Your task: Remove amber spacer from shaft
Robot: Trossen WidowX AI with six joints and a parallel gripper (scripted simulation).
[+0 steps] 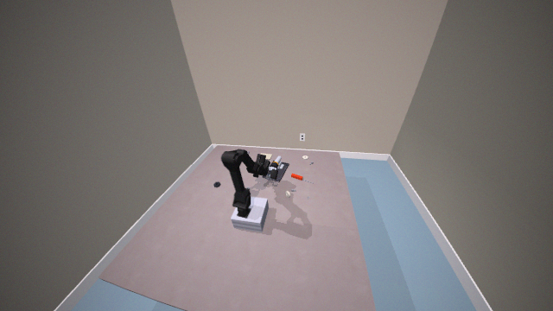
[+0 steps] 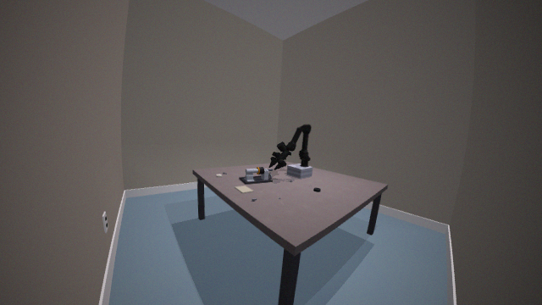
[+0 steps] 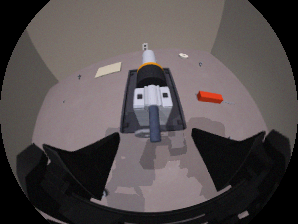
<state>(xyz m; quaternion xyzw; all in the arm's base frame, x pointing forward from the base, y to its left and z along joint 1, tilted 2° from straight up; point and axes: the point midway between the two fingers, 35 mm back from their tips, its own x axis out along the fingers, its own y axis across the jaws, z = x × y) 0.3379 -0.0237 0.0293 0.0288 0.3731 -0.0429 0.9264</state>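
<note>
The blue-grey shaft is 8 cm ahead of my gripper tip, 1 cm to the right of it and 1 cm below it. The rest, counted from my gripper tip: tan pad: 32 cm ahead, 15 cm to the left, 9 cm below; amber spacer: 13 cm ahead, 1 cm to the right, 1 cm below; black spacer: 9 cm ahead, 1 cm to the right, 1 cm below.
</note>
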